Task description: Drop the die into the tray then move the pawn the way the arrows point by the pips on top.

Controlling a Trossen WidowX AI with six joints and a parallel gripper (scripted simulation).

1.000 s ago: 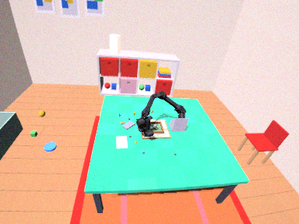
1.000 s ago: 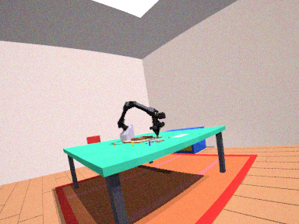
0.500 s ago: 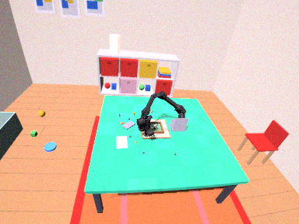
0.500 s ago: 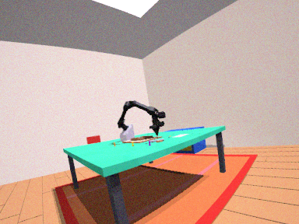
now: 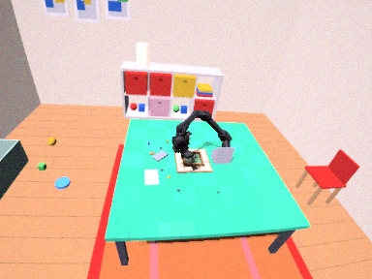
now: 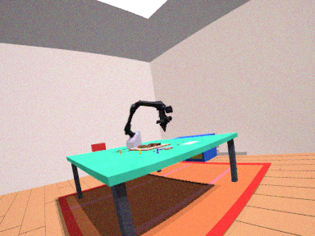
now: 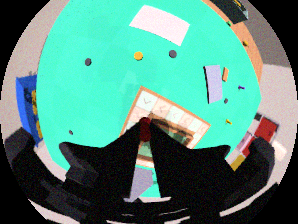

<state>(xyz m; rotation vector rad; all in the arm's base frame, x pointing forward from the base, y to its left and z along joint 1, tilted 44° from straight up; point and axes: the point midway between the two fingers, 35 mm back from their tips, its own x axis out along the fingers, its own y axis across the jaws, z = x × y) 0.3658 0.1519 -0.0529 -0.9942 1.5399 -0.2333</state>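
The green dice tray is 10 cm behind my gripper tip, 13 cm to the right of it and 13 cm below it. From my gripper tip the other things lie so: die: 10 cm behind, 14 cm to the right, 11 cm below; then red pawn: 1 cm above; then grey card: 17 cm ahead, 16 cm to the right, 13 cm below.
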